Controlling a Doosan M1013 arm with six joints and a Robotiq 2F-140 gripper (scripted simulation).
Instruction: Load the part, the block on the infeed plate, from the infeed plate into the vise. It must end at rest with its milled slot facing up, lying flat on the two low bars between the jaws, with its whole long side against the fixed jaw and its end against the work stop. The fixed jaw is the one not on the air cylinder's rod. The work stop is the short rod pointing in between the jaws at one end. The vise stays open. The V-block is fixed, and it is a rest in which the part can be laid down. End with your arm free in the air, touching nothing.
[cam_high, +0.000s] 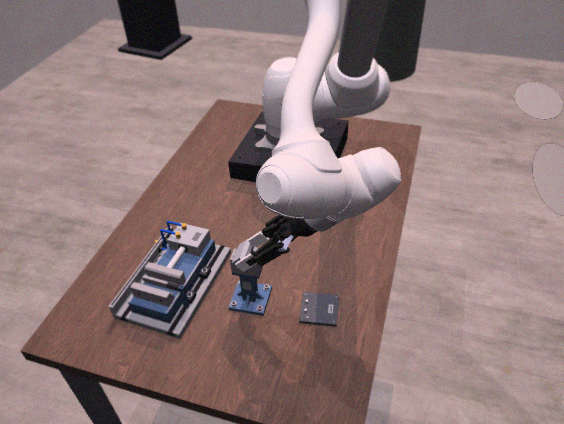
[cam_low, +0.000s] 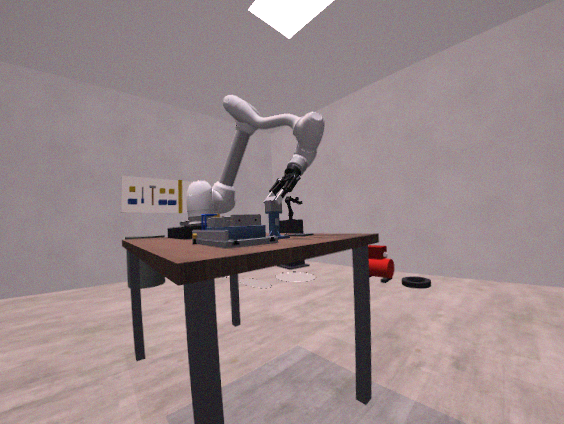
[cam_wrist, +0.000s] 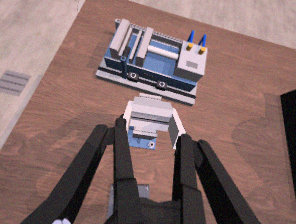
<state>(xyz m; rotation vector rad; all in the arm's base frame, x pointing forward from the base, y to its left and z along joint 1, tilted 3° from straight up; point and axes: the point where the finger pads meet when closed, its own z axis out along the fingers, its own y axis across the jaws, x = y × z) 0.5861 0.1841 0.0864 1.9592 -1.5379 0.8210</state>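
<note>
Now: the part 10 mm to the right of my hand and 10 mm below it. The rest, counted from my hand: air cylinder (50 mm behind, 220 mm to the right, 100 mm below); then work stop (110 mm ahead, 160 mm to the right, 80 mm below); then moving jaw (80 mm ahead, 210 mm to the right, 100 mm below).
</note>
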